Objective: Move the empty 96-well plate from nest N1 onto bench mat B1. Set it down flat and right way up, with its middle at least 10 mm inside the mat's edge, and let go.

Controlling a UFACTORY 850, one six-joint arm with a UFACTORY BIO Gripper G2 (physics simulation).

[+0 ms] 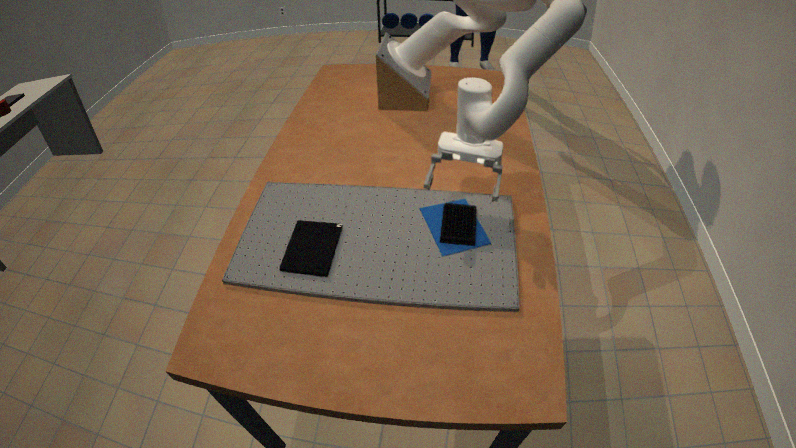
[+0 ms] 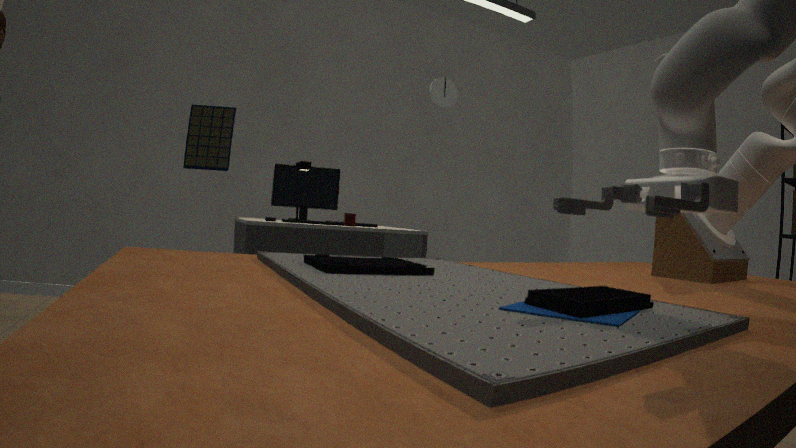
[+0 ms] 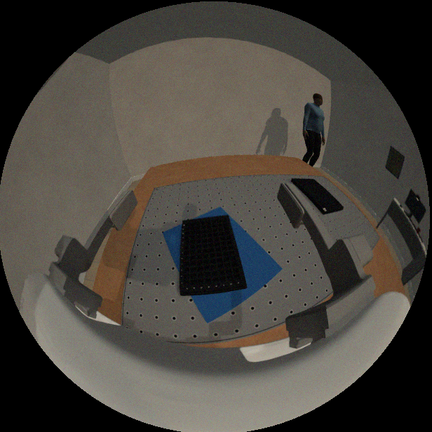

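The black 96-well plate lies flat on the blue bench mat, with its wells facing up. It sits turned relative to the mat. Its middle is well inside the mat's edge, while parts of its rim reach past the mat's edges. My gripper is wide open and empty, above and behind the plate, towards the arm's base, clear of it. The black nest at the board's other end holds no visible plate.
The grey perforated board carries the mat and the nest. It lies on the orange-brown table. The arm's wedge-shaped base stands at the table's far end. A person stands beyond the table.
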